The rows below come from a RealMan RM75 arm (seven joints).
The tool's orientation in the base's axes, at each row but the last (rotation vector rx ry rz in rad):
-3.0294 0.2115 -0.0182
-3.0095 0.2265 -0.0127
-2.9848 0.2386 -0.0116
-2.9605 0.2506 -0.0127
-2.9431 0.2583 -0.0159
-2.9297 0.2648 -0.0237
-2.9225 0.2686 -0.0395
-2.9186 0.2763 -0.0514
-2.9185 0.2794 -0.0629
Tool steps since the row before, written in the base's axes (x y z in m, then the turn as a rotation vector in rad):
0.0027 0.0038 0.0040 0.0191 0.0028 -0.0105
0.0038 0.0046 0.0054 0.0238 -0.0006 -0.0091
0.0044 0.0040 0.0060 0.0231 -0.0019 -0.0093
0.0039 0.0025 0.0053 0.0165 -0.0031 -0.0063
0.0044 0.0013 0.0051 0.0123 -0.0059 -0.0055
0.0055 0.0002 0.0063 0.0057 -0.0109 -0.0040
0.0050 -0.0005 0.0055 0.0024 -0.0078 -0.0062
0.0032 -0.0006 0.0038 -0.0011 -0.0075 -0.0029
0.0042 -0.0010 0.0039 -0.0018 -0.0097 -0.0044
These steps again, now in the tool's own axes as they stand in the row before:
0.0022 -0.0045 -0.0035 0.0185 -0.0043 0.0111
0.0031 -0.0057 -0.0047 0.0236 -0.0018 0.0094
0.0037 -0.0055 -0.0053 0.0231 -0.0004 0.0094
0.0034 -0.0040 -0.0047 0.0168 0.0013 0.0061
0.0041 -0.0030 -0.0047 0.0132 0.0046 0.0046
0.0054 -0.0024 -0.0059 0.0076 0.0103 0.0020
0.0050 -0.0015 -0.0053 0.0037 0.0084 0.0046
0.0033 -0.0008 -0.0037 0.0003 0.0080 0.0012
0.0044 -0.0006 -0.0038 0.0000 0.0106 0.0022

